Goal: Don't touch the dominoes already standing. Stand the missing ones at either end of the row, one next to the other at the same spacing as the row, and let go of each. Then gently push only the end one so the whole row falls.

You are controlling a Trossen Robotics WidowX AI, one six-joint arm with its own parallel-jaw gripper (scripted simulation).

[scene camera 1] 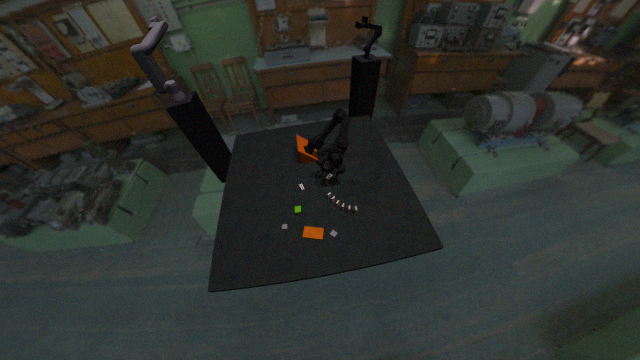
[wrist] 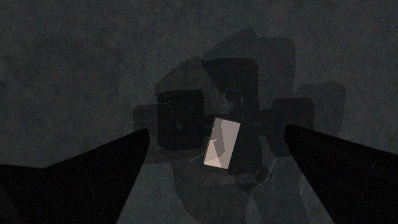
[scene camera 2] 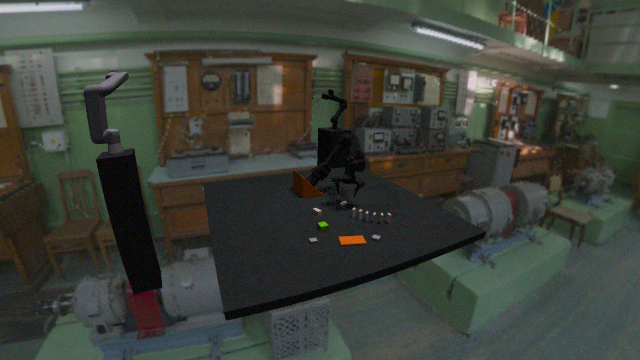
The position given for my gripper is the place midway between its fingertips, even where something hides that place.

Observation:
My gripper [wrist: 215, 133] is open, with nothing in its grasp. I also see a domino [wrist: 223, 134].

